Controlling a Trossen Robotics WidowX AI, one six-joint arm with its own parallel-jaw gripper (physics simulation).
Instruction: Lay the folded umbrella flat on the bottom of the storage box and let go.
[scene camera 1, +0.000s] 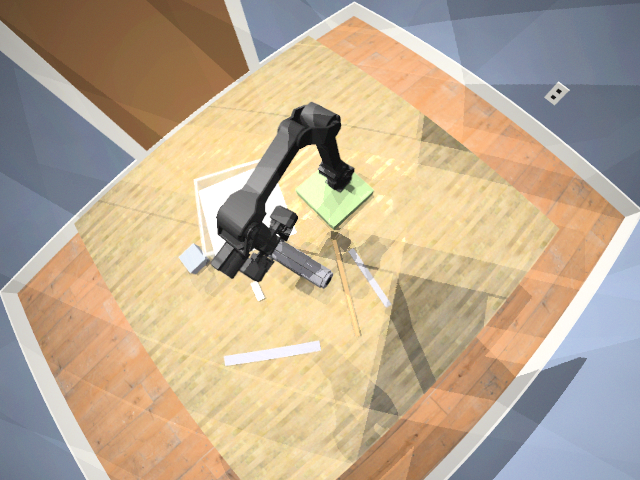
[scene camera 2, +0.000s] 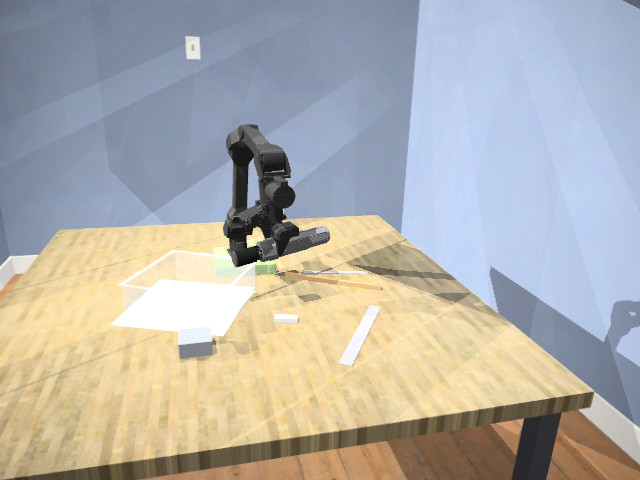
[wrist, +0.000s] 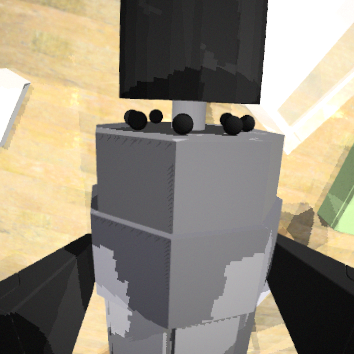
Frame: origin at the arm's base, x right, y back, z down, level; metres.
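Seen in the pictures: gripper, fingertip midpoint: (scene camera 1: 279, 250) (scene camera 2: 275, 251) (wrist: 179, 243); arm's base, origin of the base link: (scene camera 1: 338, 180).
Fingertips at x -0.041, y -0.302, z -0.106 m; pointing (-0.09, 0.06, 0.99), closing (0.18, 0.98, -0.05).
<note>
Offsets run from my fingertips to a thing's top centre.
The folded umbrella {dx -0.020, dy +0.003, dz -0.054 m} (scene camera 1: 302, 264) (scene camera 2: 305, 242) (wrist: 222, 185) has a grey faceted body and a black handle. My gripper (scene camera 1: 271, 246) (scene camera 2: 275, 243) (wrist: 179, 243) is shut on its grey body and holds it above the table, nearly level, with its far end slightly raised in scene camera 2. In the wrist view the black handle is at the top, and dark fingers press both sides of the body. The storage box {dx +0.216, dy +0.025, dz +0.042 m} (scene camera 1: 199, 217) (scene camera 2: 175, 310) (wrist: 289, 135) has pale see-through walls and a white bottom. The arm hides part of it in scene camera 1; the umbrella is beside and above its right side.
A green slab (scene camera 1: 330, 211) (scene camera 2: 266, 268) (wrist: 345, 212) lies by the arm's foot. A grey-blue block {dx +0.244, dy -0.200, dz +0.103 m} (scene camera 1: 192, 259) (scene camera 2: 195, 343) stands beside the box. A small white block {dx +0.010, dy -0.135, dz +0.128 m} (scene camera 1: 257, 290) (scene camera 2: 286, 318), a wide pale strip {dx -0.149, dy -0.250, dz +0.137 m} (scene camera 1: 272, 353) (scene camera 2: 360, 335), a narrow pale strip {dx -0.230, dy +0.119, dz +0.137 m} (scene camera 1: 370, 277) and a wooden stick {dx -0.192, dy +0.050, dz +0.128 m} (scene camera 1: 346, 284) (scene camera 2: 333, 281) lie around.
</note>
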